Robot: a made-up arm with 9 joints.
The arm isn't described. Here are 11 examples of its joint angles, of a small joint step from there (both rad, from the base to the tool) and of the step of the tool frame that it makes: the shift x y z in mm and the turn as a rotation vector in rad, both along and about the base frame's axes.
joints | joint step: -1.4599 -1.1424 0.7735 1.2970 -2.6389 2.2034 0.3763 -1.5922 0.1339 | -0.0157 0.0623 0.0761 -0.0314 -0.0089 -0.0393 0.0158 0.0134 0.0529
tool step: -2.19 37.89 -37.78 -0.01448 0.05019 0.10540
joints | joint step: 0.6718 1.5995 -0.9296 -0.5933 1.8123 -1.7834 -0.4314 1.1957 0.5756 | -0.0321 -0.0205 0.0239 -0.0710 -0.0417 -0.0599 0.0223 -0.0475 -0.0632
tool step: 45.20 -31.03 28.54 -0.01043 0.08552 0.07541
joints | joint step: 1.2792 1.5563 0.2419 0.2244 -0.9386 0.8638 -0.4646 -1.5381 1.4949 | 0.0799 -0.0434 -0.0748 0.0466 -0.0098 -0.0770 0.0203 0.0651 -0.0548
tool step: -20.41 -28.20 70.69 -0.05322 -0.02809 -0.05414
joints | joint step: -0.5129 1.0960 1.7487 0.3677 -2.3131 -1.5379 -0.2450 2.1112 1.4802 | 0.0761 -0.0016 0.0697 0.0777 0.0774 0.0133 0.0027 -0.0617 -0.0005
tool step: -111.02 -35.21 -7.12 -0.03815 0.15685 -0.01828
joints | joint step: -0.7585 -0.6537 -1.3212 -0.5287 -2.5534 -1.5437 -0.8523 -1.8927 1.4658 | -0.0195 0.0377 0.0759 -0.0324 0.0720 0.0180 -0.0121 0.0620 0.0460
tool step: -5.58 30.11 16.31 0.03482 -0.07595 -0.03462
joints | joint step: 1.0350 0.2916 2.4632 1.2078 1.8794 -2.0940 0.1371 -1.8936 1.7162 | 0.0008 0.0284 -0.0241 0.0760 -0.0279 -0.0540 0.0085 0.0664 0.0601
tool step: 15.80 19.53 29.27 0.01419 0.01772 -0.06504
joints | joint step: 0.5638 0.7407 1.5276 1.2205 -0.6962 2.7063 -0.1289 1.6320 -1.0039 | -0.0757 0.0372 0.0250 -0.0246 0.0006 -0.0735 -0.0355 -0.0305 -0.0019
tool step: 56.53 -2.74 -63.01 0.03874 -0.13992 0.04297
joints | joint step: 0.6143 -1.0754 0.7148 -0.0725 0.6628 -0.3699 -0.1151 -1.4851 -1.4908 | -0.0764 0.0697 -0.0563 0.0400 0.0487 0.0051 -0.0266 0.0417 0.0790
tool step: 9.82 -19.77 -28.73 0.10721 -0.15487 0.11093
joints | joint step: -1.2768 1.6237 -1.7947 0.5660 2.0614 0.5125 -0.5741 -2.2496 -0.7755 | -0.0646 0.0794 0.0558 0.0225 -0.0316 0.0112 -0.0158 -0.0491 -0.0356
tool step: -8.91 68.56 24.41 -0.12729 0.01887 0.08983
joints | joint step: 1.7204 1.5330 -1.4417 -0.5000 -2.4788 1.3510 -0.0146 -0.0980 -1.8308 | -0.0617 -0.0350 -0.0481 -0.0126 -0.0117 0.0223 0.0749 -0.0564 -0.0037
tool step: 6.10 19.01 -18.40 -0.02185 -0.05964 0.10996
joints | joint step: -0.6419 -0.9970 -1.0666 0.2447 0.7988 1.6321 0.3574 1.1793 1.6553 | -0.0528 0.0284 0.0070 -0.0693 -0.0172 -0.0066 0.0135 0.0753 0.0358
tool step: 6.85 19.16 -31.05 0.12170 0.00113 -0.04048
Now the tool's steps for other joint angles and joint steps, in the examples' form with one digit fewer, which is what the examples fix.
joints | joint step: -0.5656 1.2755 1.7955 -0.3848 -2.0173 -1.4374 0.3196 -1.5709 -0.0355 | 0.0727 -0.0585 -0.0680 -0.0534 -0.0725 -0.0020 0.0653 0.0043 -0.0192
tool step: -15.7 -12.4 13.5 -0.0562 -0.0327 -0.0618
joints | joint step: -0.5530 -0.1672 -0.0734 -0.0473 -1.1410 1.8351 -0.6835 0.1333 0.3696 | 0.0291 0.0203 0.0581 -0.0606 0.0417 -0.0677 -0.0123 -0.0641 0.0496
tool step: 12.1 19.9 16.7 -0.1125 -0.0198 0.0053
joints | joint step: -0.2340 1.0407 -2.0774 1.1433 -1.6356 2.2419 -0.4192 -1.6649 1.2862 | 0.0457 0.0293 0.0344 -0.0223 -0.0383 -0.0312 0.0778 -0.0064 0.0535
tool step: -3.3 24.5 -57.1 -0.1243 0.1044 -0.0227
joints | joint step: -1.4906 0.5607 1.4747 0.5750 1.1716 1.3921 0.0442 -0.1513 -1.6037 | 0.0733 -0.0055 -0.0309 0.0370 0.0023 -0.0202 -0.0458 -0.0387 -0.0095
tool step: -12.9 -1.2 -53.7 0.0254 -0.0014 0.0345
